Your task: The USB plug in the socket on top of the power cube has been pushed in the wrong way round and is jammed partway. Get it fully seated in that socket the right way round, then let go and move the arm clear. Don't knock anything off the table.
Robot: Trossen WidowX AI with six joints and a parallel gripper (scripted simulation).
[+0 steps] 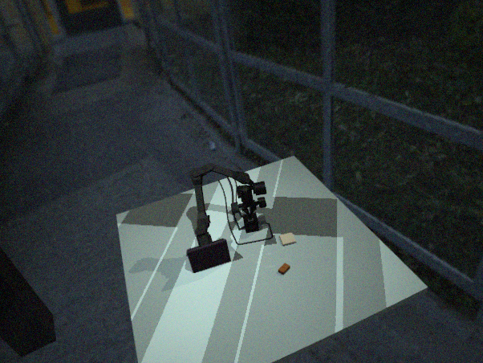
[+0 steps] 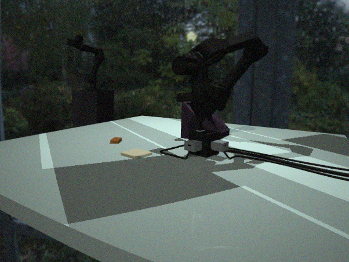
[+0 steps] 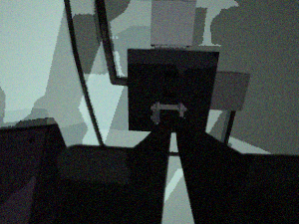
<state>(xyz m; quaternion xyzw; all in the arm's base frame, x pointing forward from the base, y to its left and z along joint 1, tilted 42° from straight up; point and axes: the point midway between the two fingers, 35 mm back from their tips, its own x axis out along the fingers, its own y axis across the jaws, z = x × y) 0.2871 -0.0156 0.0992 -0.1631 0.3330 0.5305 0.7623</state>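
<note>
Right now my gripper tip is 2 cm above the USB plug. Also, from my gripper tip: small orange block: 2 cm behind, 35 cm to the right, 10 cm below; beige pad: 11 cm ahead, 19 cm to the right, 10 cm below; USB socket: 3 cm below.
</note>
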